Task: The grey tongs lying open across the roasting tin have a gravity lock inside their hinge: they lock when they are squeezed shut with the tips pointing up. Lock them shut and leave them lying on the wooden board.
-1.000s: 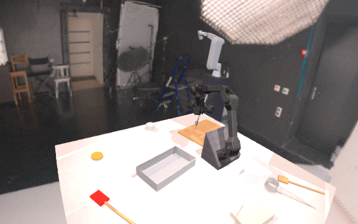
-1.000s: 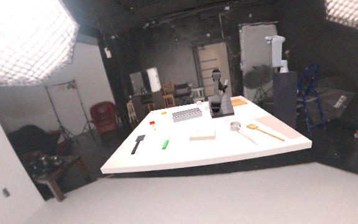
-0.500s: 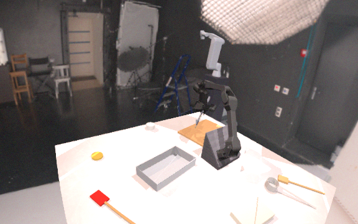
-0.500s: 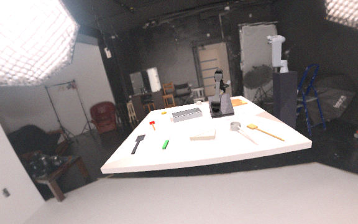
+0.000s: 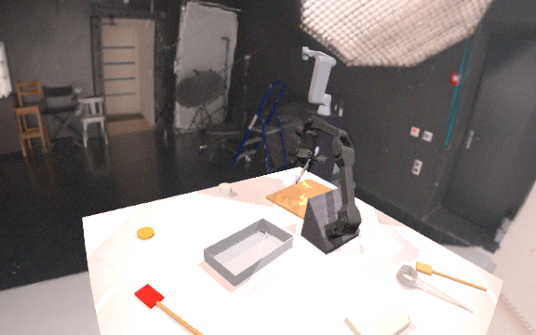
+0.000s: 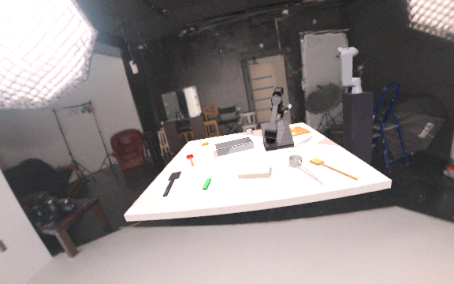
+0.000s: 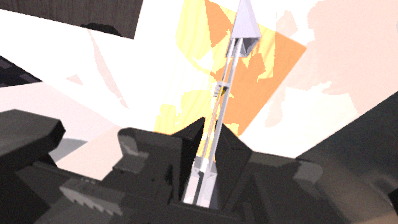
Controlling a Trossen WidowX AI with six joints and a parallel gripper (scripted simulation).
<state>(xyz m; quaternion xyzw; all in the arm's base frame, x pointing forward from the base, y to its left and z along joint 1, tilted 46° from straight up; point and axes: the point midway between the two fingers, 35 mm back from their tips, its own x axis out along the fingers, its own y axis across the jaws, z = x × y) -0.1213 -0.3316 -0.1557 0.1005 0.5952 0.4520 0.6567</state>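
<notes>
My gripper tip is 150 mm above the wooden board, 40 mm past it and 10 mm to the left of it. The rest, counted from my gripper tip: yellow disc (770 mm ahead, 150 mm below, 20 mm to the right); beige block (710 mm to the left, 260 mm ahead, 140 mm below); grey roasting tin (440 mm ahead, 240 mm to the left, 130 mm below).
</notes>
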